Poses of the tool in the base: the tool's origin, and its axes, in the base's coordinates. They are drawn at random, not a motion.
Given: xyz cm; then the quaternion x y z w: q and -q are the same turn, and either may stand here.
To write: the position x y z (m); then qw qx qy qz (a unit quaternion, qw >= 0). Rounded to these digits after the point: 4 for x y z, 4 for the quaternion.
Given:
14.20, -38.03, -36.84, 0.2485, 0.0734, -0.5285, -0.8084
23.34, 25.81, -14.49, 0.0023, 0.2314, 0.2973, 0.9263
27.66, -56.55, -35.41, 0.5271, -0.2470, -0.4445, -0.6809
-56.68, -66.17, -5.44, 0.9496, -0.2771, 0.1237, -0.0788
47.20, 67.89, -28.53, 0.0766, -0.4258, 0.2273, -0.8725
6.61, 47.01, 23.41, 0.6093, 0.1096, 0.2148, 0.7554
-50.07, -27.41, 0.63, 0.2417, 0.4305, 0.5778, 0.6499
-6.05, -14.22, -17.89, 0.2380, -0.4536, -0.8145, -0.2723
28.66, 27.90, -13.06, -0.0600, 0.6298, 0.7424, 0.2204
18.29, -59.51, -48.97, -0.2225, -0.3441, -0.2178, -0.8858
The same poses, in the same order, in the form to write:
0.1420, -0.3803, -0.3684, 0.8084, -0.2485, -0.0734, 0.5285
0.2334, 0.2581, -0.1449, 0.9263, 0.0023, 0.2314, 0.2973
0.2766, -0.5655, -0.3541, 0.6809, -0.5271, 0.2470, 0.4445
-0.5668, -0.6617, -0.0544, 0.0788, -0.9496, 0.2771, -0.1237
0.4720, 0.6789, -0.2853, 0.8725, -0.0766, 0.4258, -0.2273
0.0661, 0.4701, 0.2341, 0.7554, 0.6093, 0.1096, 0.2148
-0.5007, -0.2741, 0.0063, 0.6499, 0.2417, 0.4305, 0.5778
-0.0605, -0.1422, -0.1789, 0.2723, -0.2380, 0.4536, 0.8145
0.2866, 0.2790, -0.1306, 0.2204, -0.0600, 0.6298, 0.7424
0.1829, -0.5951, -0.4897, 0.8858, 0.2225, 0.3441, 0.2178

